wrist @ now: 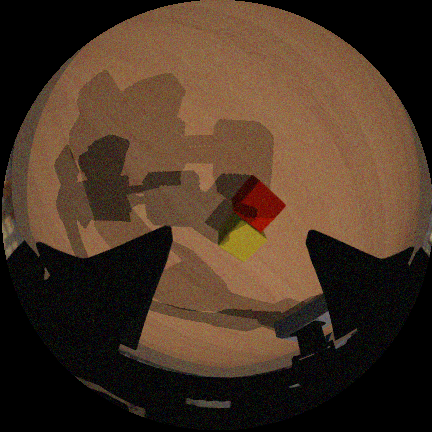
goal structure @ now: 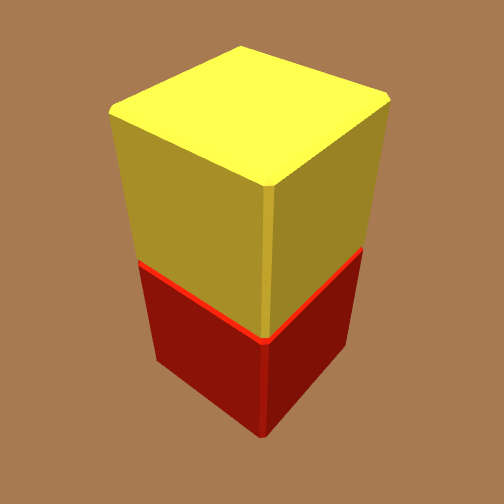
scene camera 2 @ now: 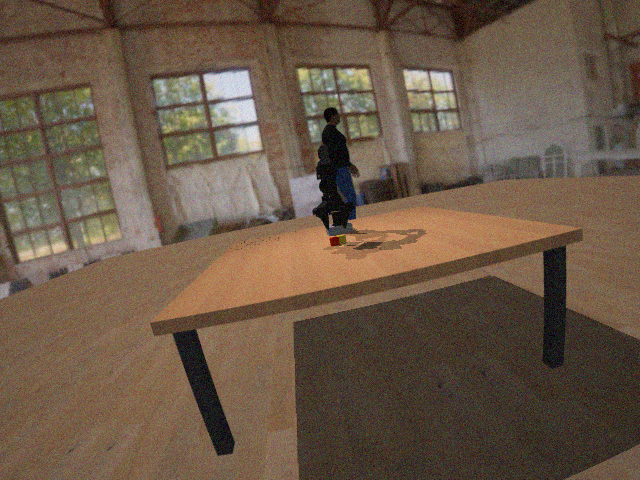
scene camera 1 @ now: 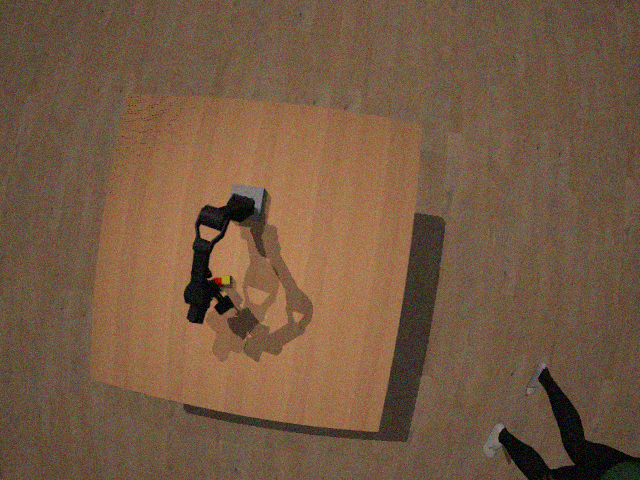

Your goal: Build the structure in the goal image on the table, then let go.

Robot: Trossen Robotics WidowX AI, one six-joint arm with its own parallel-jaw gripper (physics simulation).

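Pixels of known places: gripper, fingertip midpoint: (wrist: 243,235) (scene camera 2: 336,228) (scene camera 1: 218,286); arm's base at its link origin: (wrist: 308,328) (scene camera 2: 338,224) (scene camera 1: 245,206).
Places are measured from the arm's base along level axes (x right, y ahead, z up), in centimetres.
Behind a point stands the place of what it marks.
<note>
A red cube (scene camera 1: 217,281) {x 12.6, y 27.6, z -1.0 cm} (scene camera 2: 334,240) {x 13.3, y 29.8, z -2.0 cm} (wrist: 265,201) {x 13.5, y 28.1, z -1.0 cm} and a yellow cube (scene camera 1: 226,280) {x 9.0, y 27.3, z -1.0 cm} (scene camera 2: 342,239) {x 9.4, y 28.8, z -2.5 cm} (wrist: 243,242) {x 9.4, y 27.2, z -1.0 cm} sit on the table (scene camera 1: 336,206) {x -34.5, y 1.5, z -4.3 cm} (scene camera 2: 268,279) {x 45.6, y 56.4, z -4.3 cm} (wrist: 320,115) {x 25.5, y 27.3, z -4.3 cm}, side by side and slightly offset. They look close together or touching. My gripper (scene camera 1: 216,289) {x 11.4, y 29.3, z 2.6 cm} (wrist: 243,235) {x 11.4, y 29.3, z 2.6 cm} is open and empty, above the table. In the wrist view both cubes lie ahead of the gap between the fingers, with the yellow one nearer. In scene camera 1 the gripper partly covers the red cube's left side. In scene camera 2 the fingers are hard to tell from the dark arm.
The grey arm base (scene camera 1: 248,189) {x -1.5, y -6.5, z 0.1 cm} (scene camera 2: 339,230) {x 1.7, y 4.2, z -2.3 cm} stands on the table behind the cubes as scene camera 2 sees it. It also shows at the lower right in the wrist view (wrist: 300,318) {x 1.0, y 4.4, z -1.8 cm}. Arm shadows fall across the table and cubes. People stand on the floor beyond the table.
</note>
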